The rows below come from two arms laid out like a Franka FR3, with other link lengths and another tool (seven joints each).
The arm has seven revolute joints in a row. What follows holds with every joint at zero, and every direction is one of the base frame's.
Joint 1 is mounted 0.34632 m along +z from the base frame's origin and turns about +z.
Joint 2 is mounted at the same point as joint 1 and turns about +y.
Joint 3 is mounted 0.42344 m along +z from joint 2 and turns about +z.
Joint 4 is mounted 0.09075 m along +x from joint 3 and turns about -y.
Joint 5 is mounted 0.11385 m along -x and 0.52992 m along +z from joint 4 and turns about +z.
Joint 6 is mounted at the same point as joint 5 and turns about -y.
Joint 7 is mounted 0.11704 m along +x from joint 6 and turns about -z.
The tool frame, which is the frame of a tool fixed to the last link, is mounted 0.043 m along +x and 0.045 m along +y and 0.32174 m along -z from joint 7; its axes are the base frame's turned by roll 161, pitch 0 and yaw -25.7 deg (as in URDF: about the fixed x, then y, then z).
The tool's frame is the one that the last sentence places.
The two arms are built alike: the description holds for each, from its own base.
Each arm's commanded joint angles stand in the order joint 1, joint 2, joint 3, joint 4, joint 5, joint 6, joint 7.
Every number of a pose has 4 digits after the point. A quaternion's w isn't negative.
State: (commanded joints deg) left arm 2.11 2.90 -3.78 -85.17 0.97 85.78 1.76; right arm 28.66 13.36 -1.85 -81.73 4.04 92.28 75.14
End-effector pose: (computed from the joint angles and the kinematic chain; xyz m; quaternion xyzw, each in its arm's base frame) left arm 0.7873 0.0272 0.5690 0.9549 -0.2441 -0.0621 0.1576; right arm 0.7877 0.3913 0.4728 0.7844 -0.5884 -0.1380 0.1395
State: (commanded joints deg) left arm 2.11 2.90 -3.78 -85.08 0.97 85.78 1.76; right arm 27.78 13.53 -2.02 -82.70 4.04 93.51 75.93
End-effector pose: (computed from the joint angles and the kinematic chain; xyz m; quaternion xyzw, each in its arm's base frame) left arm 0.7876 0.0272 0.5701 0.9549 -0.2442 -0.0613 0.1574; right arm 0.7974 0.3770 0.4618 0.7745 -0.6016 -0.1395 0.1372
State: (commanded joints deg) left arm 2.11 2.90 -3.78 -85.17 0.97 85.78 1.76; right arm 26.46 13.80 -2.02 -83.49 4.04 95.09 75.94
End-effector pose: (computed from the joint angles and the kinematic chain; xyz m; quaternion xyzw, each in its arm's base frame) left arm 0.7873 0.0272 0.5690 0.9549 -0.2441 -0.0621 0.1576; right arm 0.8112 0.3605 0.4523 0.7677 -0.6115 -0.1390 0.1316
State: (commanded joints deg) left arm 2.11 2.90 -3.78 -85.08 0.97 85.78 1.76; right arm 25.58 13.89 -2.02 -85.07 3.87 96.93 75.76
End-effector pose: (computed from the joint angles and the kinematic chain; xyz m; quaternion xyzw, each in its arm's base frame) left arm 0.7876 0.0272 0.5701 0.9549 -0.2442 -0.0613 0.1574; right arm 0.8197 0.3479 0.4368 0.7636 -0.6173 -0.1378 0.1300
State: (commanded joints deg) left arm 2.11 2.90 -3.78 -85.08 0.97 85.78 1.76; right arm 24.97 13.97 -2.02 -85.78 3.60 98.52 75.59
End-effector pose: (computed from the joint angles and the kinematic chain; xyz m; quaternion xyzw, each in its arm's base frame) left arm 0.7876 0.0272 0.5701 0.9549 -0.2442 -0.0613 0.1574; right arm 0.8291 0.3398 0.4314 0.7620 -0.6214 -0.1330 0.1244
